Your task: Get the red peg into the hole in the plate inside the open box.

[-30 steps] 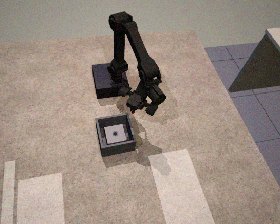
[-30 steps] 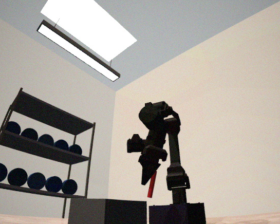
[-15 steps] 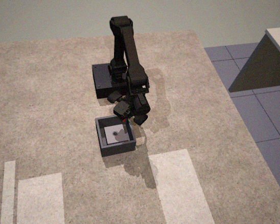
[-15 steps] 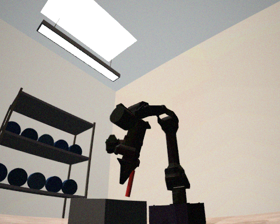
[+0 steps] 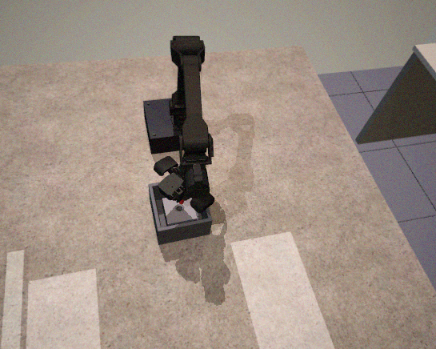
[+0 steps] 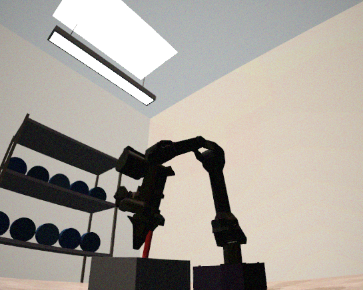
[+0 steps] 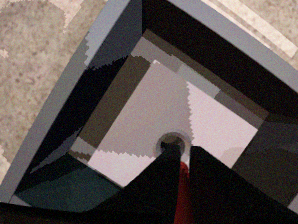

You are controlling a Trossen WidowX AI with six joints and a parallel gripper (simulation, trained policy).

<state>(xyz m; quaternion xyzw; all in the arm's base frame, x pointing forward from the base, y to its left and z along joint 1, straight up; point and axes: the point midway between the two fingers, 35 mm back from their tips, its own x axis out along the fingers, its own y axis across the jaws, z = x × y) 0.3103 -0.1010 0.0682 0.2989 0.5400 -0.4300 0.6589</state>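
Right now my gripper tip is 20 mm to the right of the red peg and 10 mm past it. Also, from my gripper tip: box 90 mm below, 10 mm to the left, 10 mm behind; plate 70 mm below, 10 mm to the left, 10 mm behind.
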